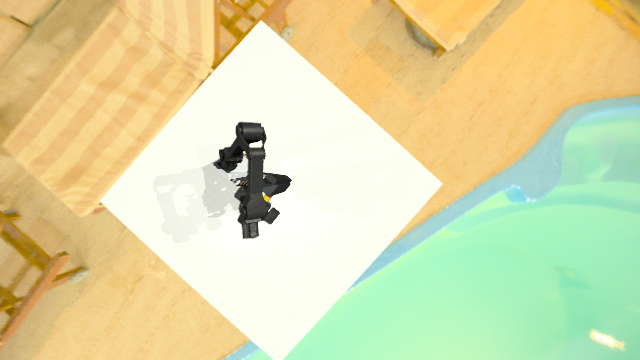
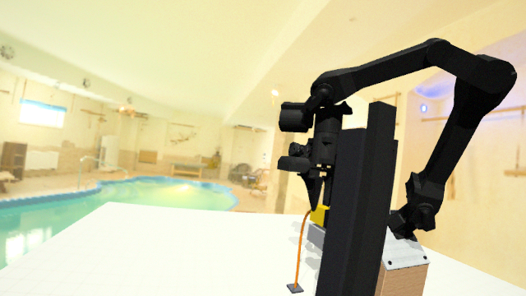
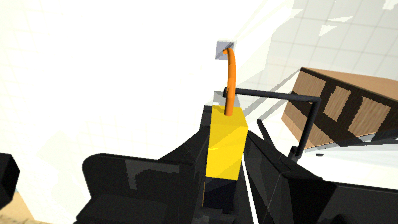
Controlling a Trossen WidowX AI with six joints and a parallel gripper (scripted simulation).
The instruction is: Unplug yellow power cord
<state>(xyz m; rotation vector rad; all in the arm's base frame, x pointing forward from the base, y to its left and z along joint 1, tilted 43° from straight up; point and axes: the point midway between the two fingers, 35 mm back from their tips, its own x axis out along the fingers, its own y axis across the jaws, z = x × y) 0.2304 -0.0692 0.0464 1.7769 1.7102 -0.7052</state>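
My gripper tip is 3 cm to the right of the yellow plug. The rest, counted from my gripper tip: anchor: 4 cm to the right, 20 cm below.
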